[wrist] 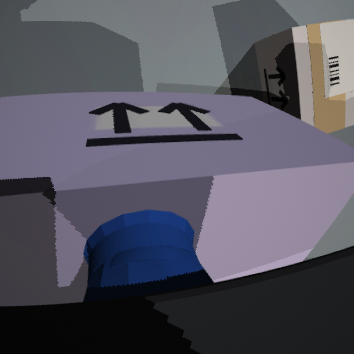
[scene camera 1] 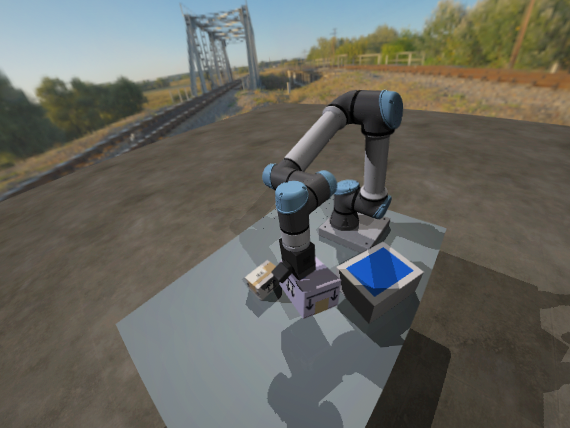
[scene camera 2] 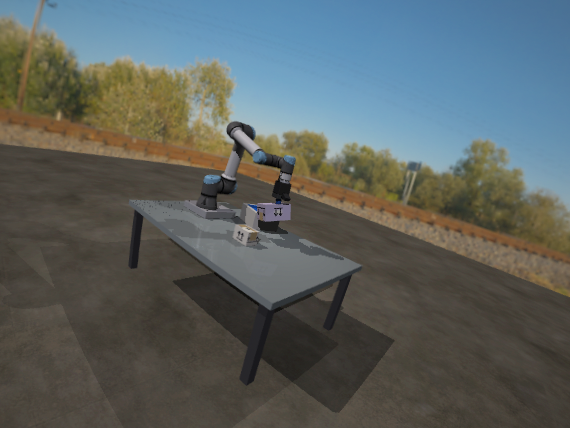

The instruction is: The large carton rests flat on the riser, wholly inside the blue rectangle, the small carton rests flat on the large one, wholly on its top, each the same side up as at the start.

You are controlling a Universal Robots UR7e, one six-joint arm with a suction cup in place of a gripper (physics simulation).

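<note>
The large lilac carton hangs above the table, left of the riser in scene camera 1. Its printed side arrows point down. My gripper is shut on it, its blue suction cup against the carton's top. In the wrist view the carton's top edge runs slightly aslant. The small white and tan carton rests on the table beyond the large one, its arrows up in scene camera 2. The riser bears the blue rectangle.
The grey table carries everything. The arm's base plate stands behind the riser in scene camera 1. The table's right edge runs close beside the riser there. The small carton is close to the large carton's left side.
</note>
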